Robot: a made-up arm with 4 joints.
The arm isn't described. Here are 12 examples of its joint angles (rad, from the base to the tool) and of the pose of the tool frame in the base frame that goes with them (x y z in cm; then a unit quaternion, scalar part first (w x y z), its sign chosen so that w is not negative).
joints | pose
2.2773 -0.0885 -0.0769 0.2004 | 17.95 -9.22 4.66 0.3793 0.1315 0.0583 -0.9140
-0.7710 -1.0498 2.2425 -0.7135 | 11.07 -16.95 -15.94 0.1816 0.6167 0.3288 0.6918
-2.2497 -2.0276 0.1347 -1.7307 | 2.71 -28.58 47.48 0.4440 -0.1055 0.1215 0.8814
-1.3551 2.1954 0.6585 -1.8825 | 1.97 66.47 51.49 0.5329 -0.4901 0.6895 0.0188
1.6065 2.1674 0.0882 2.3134 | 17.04 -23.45 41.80 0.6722 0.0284 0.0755 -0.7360
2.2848 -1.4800 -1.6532 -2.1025 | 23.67 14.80 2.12 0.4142 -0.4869 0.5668 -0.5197
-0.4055 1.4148 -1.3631 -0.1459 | 29.70 61.28 25.98 0.6428 0.4758 -0.4600 -0.3859
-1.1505 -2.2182 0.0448 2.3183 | -14.72 9.96 16.19 0.5509 0.4178 -0.6423 0.3306
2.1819 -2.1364 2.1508 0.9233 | -17.30 -0.13 14.58 0.6502 0.6529 -0.2256 0.3164
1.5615 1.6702 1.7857 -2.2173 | 10.56 -71.18 26.10 0.3654 -0.2616 -0.5630 0.6936
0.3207 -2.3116 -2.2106 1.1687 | 8.59 15.65 7.07 0.1947 0.4065 -0.5139 0.7299
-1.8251 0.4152 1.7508 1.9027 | -14.31 20.81 17.06 0.0453 -0.7736 -0.2912 0.5610
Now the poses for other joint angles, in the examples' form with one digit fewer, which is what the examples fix.
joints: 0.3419 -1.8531 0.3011 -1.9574
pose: -21.1 24.2 34.7 0.965 0.131 -0.075 -0.216
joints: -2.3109 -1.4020 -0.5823 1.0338
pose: -30.9 -5.8 25.9 0.392 -0.844 0.315 0.189
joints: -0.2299 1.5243 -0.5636 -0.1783
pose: 41.3 45.0 3.4 0.654 0.255 -0.698 -0.143
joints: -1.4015 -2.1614 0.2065 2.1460
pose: -16.5 11.4 17.1 0.485 0.535 -0.635 0.274
